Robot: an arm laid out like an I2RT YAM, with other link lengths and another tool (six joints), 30 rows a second.
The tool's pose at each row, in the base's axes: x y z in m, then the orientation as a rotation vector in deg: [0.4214 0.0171 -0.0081 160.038 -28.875 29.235]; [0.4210 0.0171 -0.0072 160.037 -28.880 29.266]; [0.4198 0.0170 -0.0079 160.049 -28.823 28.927]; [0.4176 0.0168 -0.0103 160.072 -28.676 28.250]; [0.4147 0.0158 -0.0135 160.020 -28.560 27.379]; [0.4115 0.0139 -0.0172 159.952 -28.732 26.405]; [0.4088 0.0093 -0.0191 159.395 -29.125 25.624]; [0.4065 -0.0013 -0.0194 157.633 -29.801 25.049]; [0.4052 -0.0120 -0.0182 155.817 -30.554 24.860]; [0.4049 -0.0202 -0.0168 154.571 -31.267 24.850]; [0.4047 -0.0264 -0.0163 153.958 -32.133 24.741]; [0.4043 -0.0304 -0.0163 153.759 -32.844 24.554]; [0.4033 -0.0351 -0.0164 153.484 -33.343 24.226]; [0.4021 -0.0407 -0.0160 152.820 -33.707 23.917]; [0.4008 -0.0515 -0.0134 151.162 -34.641 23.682]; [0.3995 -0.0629 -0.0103 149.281 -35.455 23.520]
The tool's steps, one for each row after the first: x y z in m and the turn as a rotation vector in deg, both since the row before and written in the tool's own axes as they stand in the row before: [0.0000 0.0003 -0.0009 0.008 0.019 0.007]; [-0.0013 0.0004 0.0003 -0.084 -0.211 -0.078]; [-0.0028 0.0006 0.0016 -0.167 -0.418 -0.179]; [-0.0035 0.0014 0.0024 -0.286 -0.526 -0.183]; [-0.0036 0.0022 0.0031 -0.313 -0.624 0.004]; [-0.0017 0.0048 0.0025 -0.713 -0.401 0.170]; [0.0010 0.0103 0.0031 -1.787 0.008 0.377]; [0.0025 0.0103 0.0023 -1.730 0.256 0.492]; [0.0028 0.0077 0.0018 -1.141 0.223 0.499]; [0.0019 0.0056 0.0020 -0.556 -0.040 0.595]; [0.0009 0.0036 0.0015 -0.193 -0.182 0.473]; [0.0006 0.0044 0.0018 -0.315 -0.217 0.305]; [0.0010 0.0054 0.0017 -0.684 -0.074 0.222]; [0.0035 0.0104 0.0020 -1.554 0.155 0.663]; [0.0040 0.0110 0.0021 -1.746 0.285 0.611]
